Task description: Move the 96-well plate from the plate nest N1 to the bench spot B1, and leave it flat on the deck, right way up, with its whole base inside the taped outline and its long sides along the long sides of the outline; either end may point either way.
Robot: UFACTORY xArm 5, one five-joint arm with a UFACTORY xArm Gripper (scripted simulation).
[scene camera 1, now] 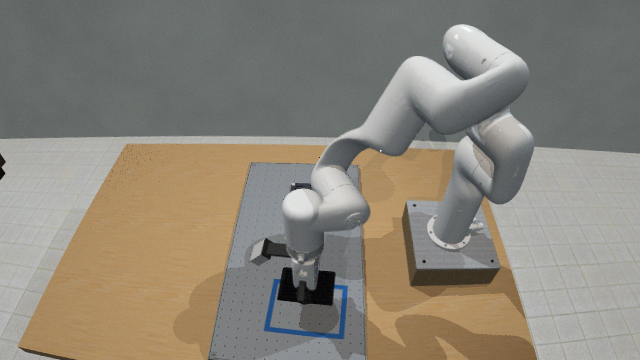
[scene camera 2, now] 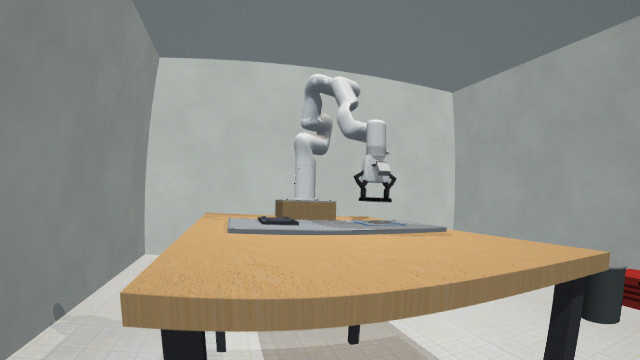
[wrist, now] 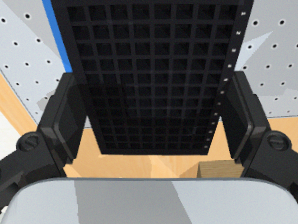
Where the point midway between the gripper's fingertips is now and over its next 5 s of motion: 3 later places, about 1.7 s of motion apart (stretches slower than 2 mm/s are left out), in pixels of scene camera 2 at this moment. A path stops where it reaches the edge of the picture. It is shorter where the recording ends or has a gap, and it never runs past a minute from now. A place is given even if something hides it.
The gripper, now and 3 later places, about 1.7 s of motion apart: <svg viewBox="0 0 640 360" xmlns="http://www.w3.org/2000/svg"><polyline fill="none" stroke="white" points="374,199 378,211 377,218 377,220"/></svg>
